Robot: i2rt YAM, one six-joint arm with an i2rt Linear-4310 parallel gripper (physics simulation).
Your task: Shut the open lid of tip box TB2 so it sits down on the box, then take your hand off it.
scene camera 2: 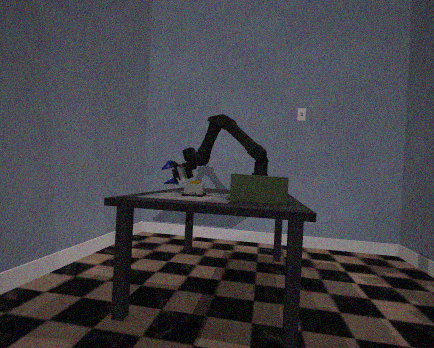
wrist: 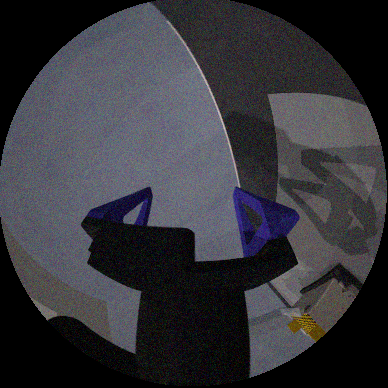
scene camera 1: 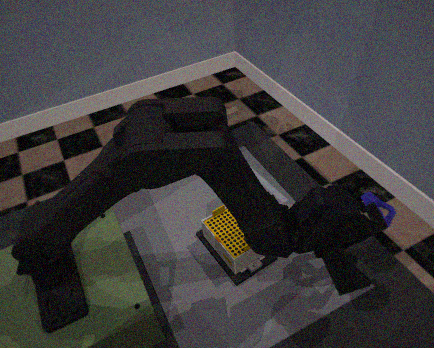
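Seen in the pictures: gripper, between the fingertips: (scene camera 2: 163,176) (wrist: 192,191) (scene camera 1: 374,221); arm's base, origin of its link: (scene camera 2: 260,177) (scene camera 1: 56,274).
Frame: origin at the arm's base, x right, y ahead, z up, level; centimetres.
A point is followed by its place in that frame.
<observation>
Tip box TB2 (scene camera 1: 238,262) {x 9.6, y 31.0, z -6.8 cm} (scene camera 2: 194,191) {x -2.7, y 31.9, z -8.8 cm} (wrist: 326,301), a pale box with a yellow perforated rack (scene camera 1: 226,231) {x 2.8, y 31.9, z -5.3 cm} (wrist: 306,324), stands on a dark base. Its pale, see-through lid (scene camera 2: 183,173) {x 7.9, y 41.6, z -0.2 cm} is open in scene camera 2, rising above the box's left side beside my gripper's body. The arm hides the lid's area in scene camera 1, and I cannot make out the lid clearly in the wrist view. My gripper (scene camera 2: 169,173) {x 16.8, y 57.0, z -2.5 cm} (wrist: 192,191) {x 16.8, y 57.0, z -2.5 cm} is open and empty. Its blue fingers point away from the box, to its left in scene camera 2. Contact with the lid cannot be told.
A green block (scene camera 1: 107,250) {x -0.3, y 9.3, z 0.2 cm} (scene camera 2: 260,188) {x -10.5, y -0.7, z -5.0 cm} stands to the right of the box in scene camera 2, near the arm's foot. A light grey mat (scene camera 1: 195,320) {x 14.1, y 19.2, z -11.1 cm} (wrist: 320,115) lies under the box on the dark table (scene camera 2: 265,210) {x -33.7, y -3.4, z -11.6 cm}. The arm (scene camera 1: 175,155) {x 16.4, y 21.2, z 30.2 cm} (scene camera 2: 242,135) {x 3.6, y 10.0, z 20.6 cm} arches over the table.
</observation>
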